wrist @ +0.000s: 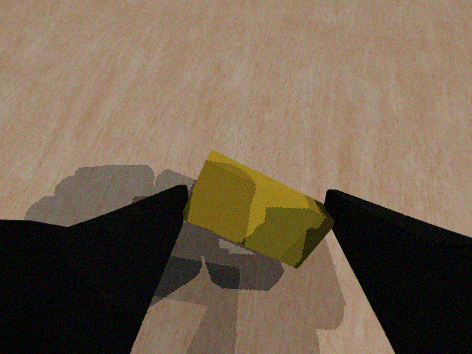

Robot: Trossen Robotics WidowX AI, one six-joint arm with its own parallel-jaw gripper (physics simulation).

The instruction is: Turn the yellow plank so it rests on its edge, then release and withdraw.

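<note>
The yellow plank (250,210) shows near the middle of the wrist view, between the two black fingers. It lies askew across the gap, its left end higher in the view than its right end. My gripper (256,195) is shut on the plank, with the left fingertip against its left end and the right fingertip against its right corner. Dark shadow patches fall on parts of the plank's face. The plank's underside is hidden, and I cannot tell whether it touches the table.
A light wood-grain table top (240,75) fills the background. Grey shadows of the arm and gripper lie on it to the left of the plank and below it in the view.
</note>
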